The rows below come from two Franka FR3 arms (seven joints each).
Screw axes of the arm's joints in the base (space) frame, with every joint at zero. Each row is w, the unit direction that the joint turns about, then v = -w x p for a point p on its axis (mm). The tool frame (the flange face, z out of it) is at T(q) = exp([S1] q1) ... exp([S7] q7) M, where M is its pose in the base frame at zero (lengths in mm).
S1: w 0 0 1 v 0.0 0.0 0.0
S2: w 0 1 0 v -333.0 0.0 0.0
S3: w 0 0 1 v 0.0 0.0 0.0
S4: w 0 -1 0 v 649.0 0.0 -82.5
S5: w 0 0 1 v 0.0 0.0 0.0
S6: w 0 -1 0 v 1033.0 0.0 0.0
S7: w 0 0 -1 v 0.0 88.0 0.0
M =
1 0 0 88.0
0 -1 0 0.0
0 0 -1 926.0
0 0 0 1
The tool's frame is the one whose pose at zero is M.
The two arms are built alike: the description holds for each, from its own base.
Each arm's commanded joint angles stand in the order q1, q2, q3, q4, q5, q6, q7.
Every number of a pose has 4 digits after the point. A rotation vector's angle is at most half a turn.
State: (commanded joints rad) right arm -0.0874 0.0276 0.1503 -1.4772 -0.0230 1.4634 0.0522; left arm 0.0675 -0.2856 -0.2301 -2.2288 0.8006 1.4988 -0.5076
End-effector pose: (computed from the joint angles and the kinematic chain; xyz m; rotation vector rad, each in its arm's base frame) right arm 0.5515 0.0307 0.6439 3.1198 0.0136 -0.0623; left arm 0.4307 0.0050 0.4960 -2.1678 -0.2551 0.1537
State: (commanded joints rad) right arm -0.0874 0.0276 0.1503 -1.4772 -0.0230 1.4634 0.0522; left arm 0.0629 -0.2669 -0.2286 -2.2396 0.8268 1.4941 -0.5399
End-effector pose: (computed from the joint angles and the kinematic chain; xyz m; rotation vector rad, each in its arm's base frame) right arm 0.5515 0.0307 0.6439 3.1198 0.0136 -0.0623; left arm 0.4325 0.0066 0.4854 -2.1343 -0.2638 0.1568
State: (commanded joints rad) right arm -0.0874 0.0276 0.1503 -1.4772 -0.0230 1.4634 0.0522; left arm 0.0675 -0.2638 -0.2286 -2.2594 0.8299 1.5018 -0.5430
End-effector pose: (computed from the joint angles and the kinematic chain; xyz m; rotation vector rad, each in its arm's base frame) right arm 0.5515 0.0307 0.6439 3.1198 0.0136 -0.0623; left arm 0.4304 0.0093 0.4759 -2.1289 -0.2557 0.1728
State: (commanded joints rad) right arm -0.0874 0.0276 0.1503 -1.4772 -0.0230 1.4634 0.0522; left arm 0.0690 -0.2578 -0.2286 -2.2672 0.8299 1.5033 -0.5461
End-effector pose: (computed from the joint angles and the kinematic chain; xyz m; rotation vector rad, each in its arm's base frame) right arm 0.5515 0.0307 0.6439 3.1198 0.0136 -0.0623; left arm 0.4299 0.0103 0.4700 -2.1264 -0.2524 0.1851
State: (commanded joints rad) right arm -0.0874 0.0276 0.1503 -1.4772 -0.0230 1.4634 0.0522; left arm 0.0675 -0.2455 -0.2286 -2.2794 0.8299 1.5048 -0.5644
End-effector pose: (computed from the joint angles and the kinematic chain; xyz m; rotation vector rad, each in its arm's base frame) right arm 0.5515 0.0307 0.6439 3.1198 0.0136 -0.0623; left arm 0.4294 0.0103 0.4596 -2.1198 -0.2560 0.1980
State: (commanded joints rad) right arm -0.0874 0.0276 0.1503 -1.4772 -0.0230 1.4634 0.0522; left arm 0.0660 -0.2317 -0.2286 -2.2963 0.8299 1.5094 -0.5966
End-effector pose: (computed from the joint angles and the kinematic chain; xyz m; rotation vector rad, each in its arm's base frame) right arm 0.5515 0.0307 0.6439 3.1198 0.0136 -0.0623; left arm 0.4281 0.0103 0.4466 -2.1107 -0.2695 0.2061
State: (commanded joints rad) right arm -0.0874 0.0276 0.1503 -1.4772 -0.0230 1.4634 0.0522; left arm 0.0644 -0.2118 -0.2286 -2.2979 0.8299 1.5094 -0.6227
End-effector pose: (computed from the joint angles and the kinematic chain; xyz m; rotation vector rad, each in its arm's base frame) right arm 0.5515 0.0307 0.6439 3.1198 0.0136 -0.0623; left arm 0.4300 0.0098 0.4375 -2.1039 -0.2824 0.2125
